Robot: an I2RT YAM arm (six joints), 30 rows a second.
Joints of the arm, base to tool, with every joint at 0 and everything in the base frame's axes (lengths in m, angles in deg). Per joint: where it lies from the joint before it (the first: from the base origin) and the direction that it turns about. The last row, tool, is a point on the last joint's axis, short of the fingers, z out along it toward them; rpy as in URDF.
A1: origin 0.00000 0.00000 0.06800 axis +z
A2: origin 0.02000 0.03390 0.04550 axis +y
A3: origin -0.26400 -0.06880 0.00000 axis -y
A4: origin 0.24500 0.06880 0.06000 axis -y
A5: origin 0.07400 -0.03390 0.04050 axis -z
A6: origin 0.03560 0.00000 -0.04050 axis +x
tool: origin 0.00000 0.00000 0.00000 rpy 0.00 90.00 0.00
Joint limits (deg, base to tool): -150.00..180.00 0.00..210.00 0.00..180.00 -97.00..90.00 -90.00..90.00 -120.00..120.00
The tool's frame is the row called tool.
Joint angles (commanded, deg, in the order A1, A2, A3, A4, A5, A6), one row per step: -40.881 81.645 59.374 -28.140 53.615 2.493; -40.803 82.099 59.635 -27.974 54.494 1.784; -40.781 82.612 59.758 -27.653 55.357 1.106; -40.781 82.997 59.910 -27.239 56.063 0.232; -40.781 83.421 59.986 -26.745 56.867 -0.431; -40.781 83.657 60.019 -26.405 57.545 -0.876; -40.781 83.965 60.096 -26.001 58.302 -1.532; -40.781 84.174 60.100 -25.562 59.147 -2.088; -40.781 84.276 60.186 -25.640 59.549 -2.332; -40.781 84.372 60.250 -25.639 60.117 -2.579; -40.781 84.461 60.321 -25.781 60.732 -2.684; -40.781 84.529 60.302 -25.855 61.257 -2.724; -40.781 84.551 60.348 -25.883 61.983 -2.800; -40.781 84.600 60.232 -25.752 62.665 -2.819; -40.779 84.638 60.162 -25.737 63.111 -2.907; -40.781 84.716 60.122 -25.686 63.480 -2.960
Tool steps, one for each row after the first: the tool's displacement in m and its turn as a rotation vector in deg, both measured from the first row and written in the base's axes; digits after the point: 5 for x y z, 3 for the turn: 0.00131 -0.00103 -0.00023 -0.320 1.071 -0.161; 0.00249 -0.00230 -0.00135 -0.604 2.141 -0.388; 0.00353 -0.00353 -0.00167 -0.902 3.110 -0.458; 0.00457 -0.00479 -0.00248 -1.279 3.975 -0.694; 0.00508 -0.00553 -0.00282 -1.630 4.596 -0.950; 0.00582 -0.00650 -0.00318 -1.986 5.411 -1.173; 0.00624 -0.00723 -0.00339 -2.450 6.138 -1.508; 0.00631 -0.00745 -0.00334 -2.542 6.623 -1.668; 0.00633 -0.00771 -0.00324 -2.763 7.146 -1.942; 0.00620 -0.00784 -0.00318 -2.967 7.670 -2.299; 0.00599 -0.00787 -0.00348 -3.140 8.094 -2.623; 0.00575 -0.00794 -0.00306 -3.511 8.530 -3.077; 0.00547 -0.00796 -0.00350 -3.856 8.918 -3.523; 0.00526 -0.00793 -0.00386 -4.015 9.291 -3.776; 0.00522 -0.00805 -0.00424 -4.158 9.576 -3.998
